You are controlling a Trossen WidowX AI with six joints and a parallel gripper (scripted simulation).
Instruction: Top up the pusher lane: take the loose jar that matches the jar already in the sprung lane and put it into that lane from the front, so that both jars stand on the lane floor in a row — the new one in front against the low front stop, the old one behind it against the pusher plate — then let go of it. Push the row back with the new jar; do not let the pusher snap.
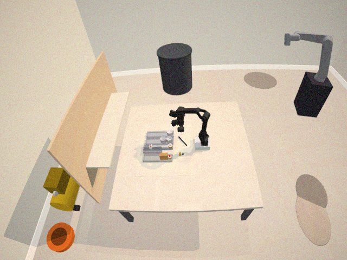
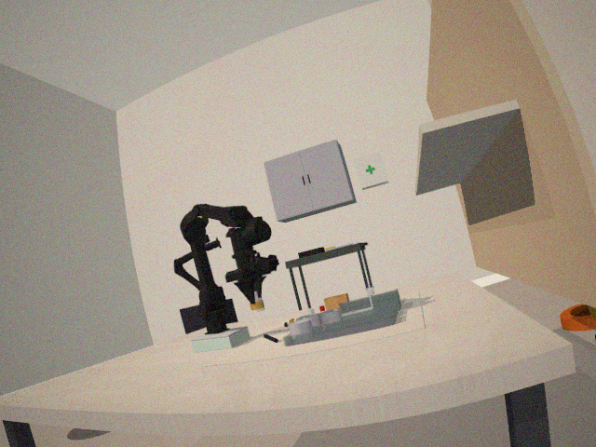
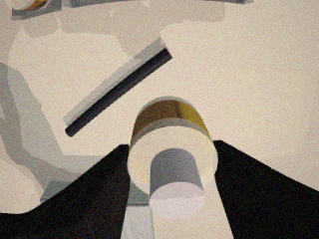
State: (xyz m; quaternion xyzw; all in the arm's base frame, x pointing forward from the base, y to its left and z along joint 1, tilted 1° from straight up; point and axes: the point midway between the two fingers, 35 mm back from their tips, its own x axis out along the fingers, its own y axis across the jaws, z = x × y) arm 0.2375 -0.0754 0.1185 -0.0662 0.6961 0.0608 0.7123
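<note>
Right now the black stick is 12 cm below my gripper tip, 5 cm to the left of it and 2 cm behind it. Also, from my gripper tip: pusher plate 19 cm to the left, 19 cm ahead, 7 cm below; small jar 21 cm to the left, 11 cm below, 3 cm behind; brown box 28 cm to the left, 12 cm ahead, 8 cm below.
</note>
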